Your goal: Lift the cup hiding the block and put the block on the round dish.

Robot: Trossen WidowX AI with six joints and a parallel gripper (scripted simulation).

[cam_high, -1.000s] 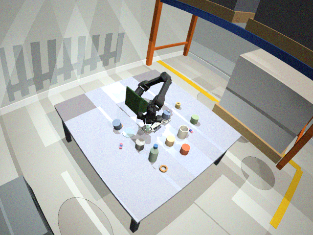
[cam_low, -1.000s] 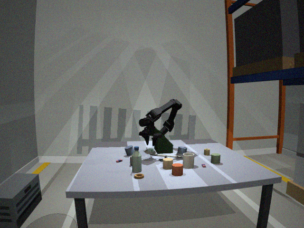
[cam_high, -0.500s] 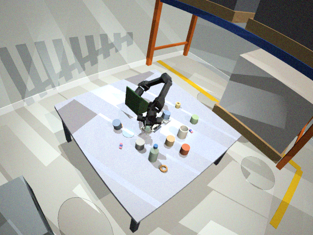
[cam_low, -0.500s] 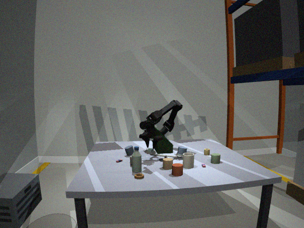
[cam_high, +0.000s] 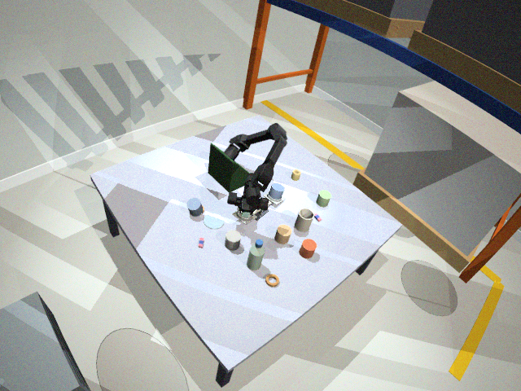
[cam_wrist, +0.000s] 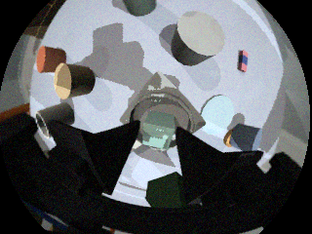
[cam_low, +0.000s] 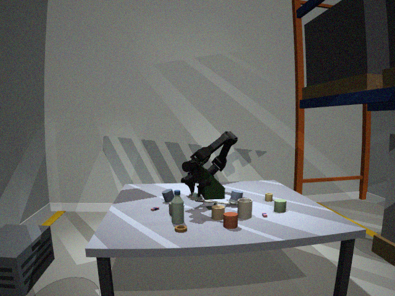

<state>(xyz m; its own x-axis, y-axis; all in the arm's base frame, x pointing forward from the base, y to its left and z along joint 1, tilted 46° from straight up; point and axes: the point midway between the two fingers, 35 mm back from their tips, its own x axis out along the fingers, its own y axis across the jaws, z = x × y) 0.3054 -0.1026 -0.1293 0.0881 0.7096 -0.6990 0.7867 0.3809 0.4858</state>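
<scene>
Right now the pale blue round dish is 110 mm behind my gripper tip, 100 mm to the right of it and 80 mm below it. The rest, counted from my gripper tip: tan cylinder (200 mm ahead, 80 mm to the left, 50 mm below); then small balance (120 mm to the left, 60 mm below); then grey cylinder (40 mm ahead, 140 mm to the right, 50 mm below).
</scene>
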